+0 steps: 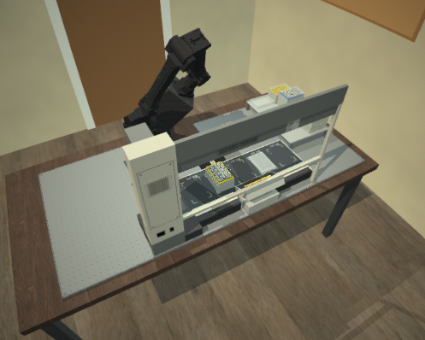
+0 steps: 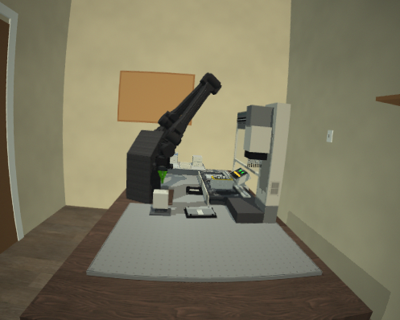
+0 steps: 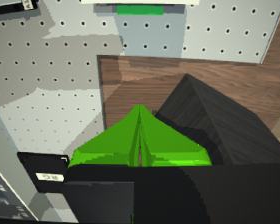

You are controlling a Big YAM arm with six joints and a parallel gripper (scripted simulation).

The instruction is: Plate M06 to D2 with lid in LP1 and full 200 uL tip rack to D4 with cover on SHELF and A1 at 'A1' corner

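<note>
Right now the white ready button box is 8 cm to the right of my hand and 6 cm below it. Round my hand: perforated board: 21 cm to the left, 21 cm ahead, 12 cm below; LP1 label: 19 cm ahead, 11 cm to the right, 11 cm below; dark lid park LP1: 19 cm ahead, 12 cm below, 11 cm to the right.
</note>
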